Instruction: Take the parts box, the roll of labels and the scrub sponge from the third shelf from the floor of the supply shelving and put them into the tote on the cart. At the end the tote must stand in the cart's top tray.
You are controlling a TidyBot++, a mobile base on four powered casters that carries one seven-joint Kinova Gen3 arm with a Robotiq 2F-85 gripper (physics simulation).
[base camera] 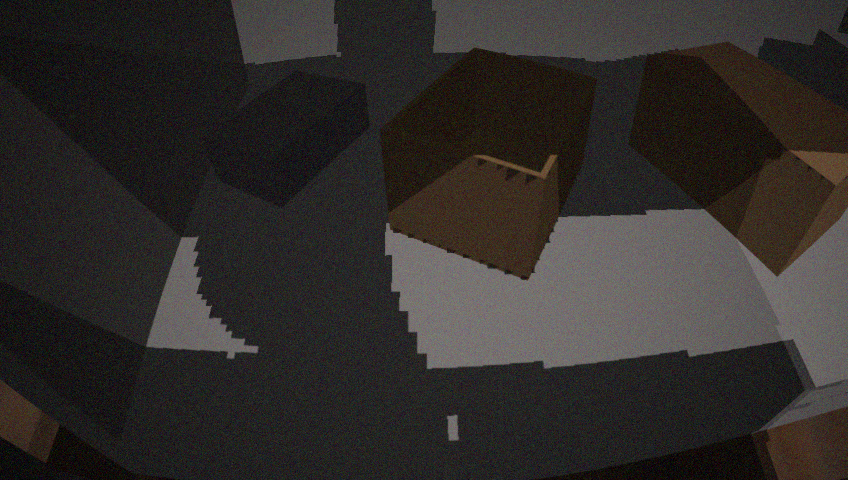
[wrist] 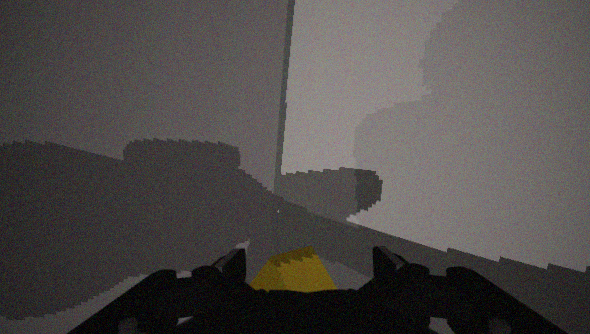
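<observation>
My gripper (wrist: 308, 262) is open at the bottom of the wrist view, with its two black fingers wide apart. A yellow block (wrist: 300, 272) shows between and beyond the fingers; its lower part is hidden behind the gripper's body. I cannot tell from this view whether it is the scrub sponge or the parts box, or whether the fingers reach around it. The roll of labels, the tote and the cart cannot be made out in either view.
In the base camera view, a brown box (base camera: 476, 208) is at the middle and another brown box (base camera: 767, 202) at the right. A dark block (base camera: 291, 136) is left of them. Grey panels and dark shadows fill much of the wrist view.
</observation>
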